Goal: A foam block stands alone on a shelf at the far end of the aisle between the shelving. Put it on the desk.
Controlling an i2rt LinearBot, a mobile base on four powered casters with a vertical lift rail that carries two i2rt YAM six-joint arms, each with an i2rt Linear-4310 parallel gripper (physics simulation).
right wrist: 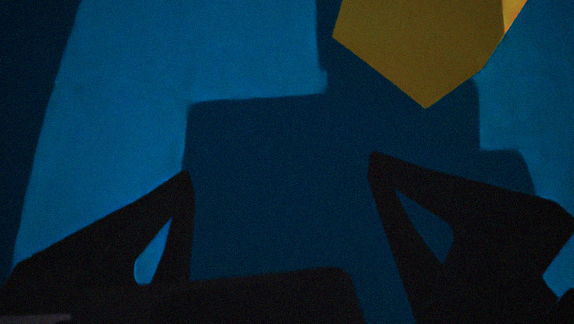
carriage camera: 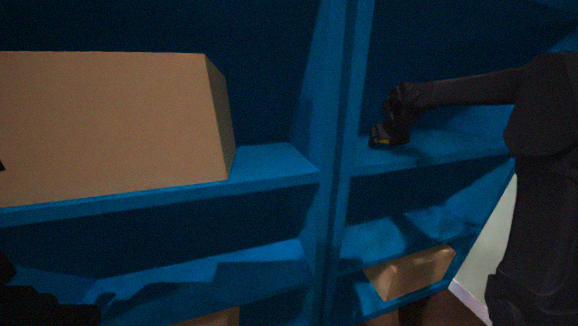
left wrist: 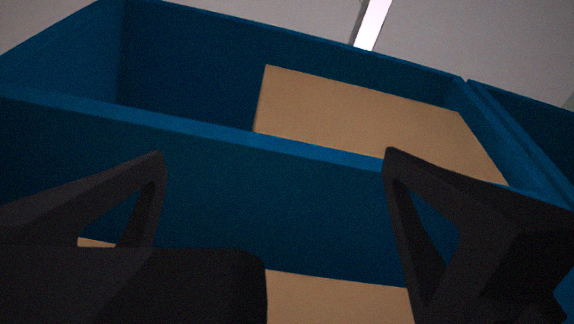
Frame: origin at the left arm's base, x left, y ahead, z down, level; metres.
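Where they show: left gripper, fingertip midpoint: [left wrist: 273,161]; right gripper, fingertip midpoint: [right wrist: 281,173] [carriage camera: 379,145].
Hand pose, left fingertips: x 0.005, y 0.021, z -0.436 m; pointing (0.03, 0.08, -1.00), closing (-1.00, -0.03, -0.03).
Note:
After its pixels a point has its place.
The yellow foam block [carriage camera: 383,141] @[x -0.771, y 0.561, z -0.237 m] [right wrist: 425,45] @[x -0.784, y 0.546, z -0.265 m] is on the blue shelf [carriage camera: 455,142] @[x -1.086, y 0.542, z -0.229 m] [right wrist: 125,100] @[x -0.652, y 0.559, z -0.229 m] in the right-hand bay. In the carriage view the right gripper mostly hides it; in the right wrist view it is cut off by the top edge. My right gripper [carriage camera: 388,134] [right wrist: 281,173] @[x -0.722, y 0.510, z -0.234 m] is open and empty, pointing down over the shelf. The block lies beyond its fingertips, towards the right finger's side, not between them. My left gripper [left wrist: 273,161] @[x 0.005, y 0.021, z -0.436 m] is open and empty, facing the shelving away from the block. The desk does not show.
A large cardboard box [carriage camera: 110,120] [left wrist: 360,112] stands in the left bay. A blue upright [carriage camera: 332,150] @[x -0.463, y 0.295, z -0.286 m] divides the bays. A smaller box [carriage camera: 412,272] @[x -1.007, y 0.436, z 0.467 m] is on a lower shelf at the right. The right arm [carriage camera: 470,89] @[x -0.686, y 0.210, z -0.424 m] reaches in from the right, beside a pale wall [carriage camera: 492,245] @[x -1.410, y 0.449, z 0.311 m].

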